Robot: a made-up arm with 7 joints. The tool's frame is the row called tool. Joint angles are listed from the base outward.
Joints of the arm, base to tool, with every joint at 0 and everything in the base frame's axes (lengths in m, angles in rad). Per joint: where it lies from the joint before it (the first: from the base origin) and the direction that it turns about. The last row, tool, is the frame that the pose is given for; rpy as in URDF.
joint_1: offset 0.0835 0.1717 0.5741 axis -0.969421 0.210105 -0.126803
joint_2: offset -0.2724 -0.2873 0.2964 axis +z
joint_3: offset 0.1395 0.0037 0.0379 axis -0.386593 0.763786 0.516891
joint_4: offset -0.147 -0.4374 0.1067 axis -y
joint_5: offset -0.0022 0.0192 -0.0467 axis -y
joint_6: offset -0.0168 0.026 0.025 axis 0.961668 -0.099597 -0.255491
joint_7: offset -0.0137 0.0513 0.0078 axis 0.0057 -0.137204 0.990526
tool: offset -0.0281 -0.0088 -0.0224 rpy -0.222 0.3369 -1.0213
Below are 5 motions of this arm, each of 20 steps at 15 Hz.
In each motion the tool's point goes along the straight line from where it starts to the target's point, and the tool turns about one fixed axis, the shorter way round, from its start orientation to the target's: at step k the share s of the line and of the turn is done. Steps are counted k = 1, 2, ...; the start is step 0. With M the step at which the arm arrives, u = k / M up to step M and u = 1 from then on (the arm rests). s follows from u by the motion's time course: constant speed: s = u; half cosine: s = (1 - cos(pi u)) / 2; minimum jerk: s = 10 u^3 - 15 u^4 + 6 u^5.
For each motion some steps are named. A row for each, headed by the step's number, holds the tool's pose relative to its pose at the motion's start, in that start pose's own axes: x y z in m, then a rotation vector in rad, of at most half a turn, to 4 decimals.
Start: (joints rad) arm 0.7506 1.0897 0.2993 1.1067 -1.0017 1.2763 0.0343
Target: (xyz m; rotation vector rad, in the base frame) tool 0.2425 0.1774 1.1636 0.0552 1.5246 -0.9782
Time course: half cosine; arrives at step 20
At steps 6, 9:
6: 0.0155 -0.0051 0.0005 0.0772 0.0644 -0.0395
9: 0.0316 -0.0105 0.0011 0.1580 0.1318 -0.0809

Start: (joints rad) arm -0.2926 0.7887 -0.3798 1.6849 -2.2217 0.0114 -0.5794
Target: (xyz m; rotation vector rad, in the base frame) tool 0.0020 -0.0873 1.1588 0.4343 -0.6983 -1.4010
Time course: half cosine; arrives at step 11
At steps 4, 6, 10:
4: -0.1406 0.0637 0.0530 0.3365 -0.3033 -0.1358
6: -0.2747 0.1244 0.1036 0.6576 -0.5926 -0.2654
10: -0.4712 0.2134 0.1777 1.1281 -1.0165 -0.4552

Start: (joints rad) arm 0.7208 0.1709 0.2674 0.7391 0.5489 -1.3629 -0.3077
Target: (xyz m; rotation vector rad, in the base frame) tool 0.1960 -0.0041 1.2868 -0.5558 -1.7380 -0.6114
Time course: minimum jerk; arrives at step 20
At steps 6, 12, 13, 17, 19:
6: -0.0060 0.0339 0.0005 0.0721 0.0008 -0.0322
12: -0.0250 0.1418 0.0019 0.3016 0.0034 -0.1349
13: -0.0280 0.1589 0.0022 0.3380 0.0038 -0.1511
17: -0.0356 0.2022 0.0028 0.4301 0.0048 -0.1923
19: -0.0366 0.2075 0.0028 0.4414 0.0050 -0.1974

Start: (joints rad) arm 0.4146 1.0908 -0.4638 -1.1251 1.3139 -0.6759 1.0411
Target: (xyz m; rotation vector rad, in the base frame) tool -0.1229 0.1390 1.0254 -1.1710 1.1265 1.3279
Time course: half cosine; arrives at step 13
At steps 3, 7, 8, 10, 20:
3: 0.0253 0.0314 0.0357 0.0076 0.1116 0.1330
7: 0.1129 0.1397 0.1589 0.0339 0.4974 0.5924
8: 0.1364 0.1689 0.1920 0.0410 0.6013 0.7161
10: 0.1761 0.2180 0.2479 0.0529 0.7762 0.9244
20: 0.2015 0.2493 0.2835 0.0605 0.8878 1.0573

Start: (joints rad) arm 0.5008 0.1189 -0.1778 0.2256 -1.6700 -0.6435 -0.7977
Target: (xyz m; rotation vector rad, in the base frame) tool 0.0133 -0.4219 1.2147 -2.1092 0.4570 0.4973
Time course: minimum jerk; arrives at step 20
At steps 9, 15, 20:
9: 0.0959 0.0604 0.0712 -0.1177 -0.6057 0.1303
15: 0.2112 0.1331 0.1568 -0.2594 -1.3346 0.2871
20: 0.2356 0.1485 0.1749 -0.2893 -1.4887 0.3202

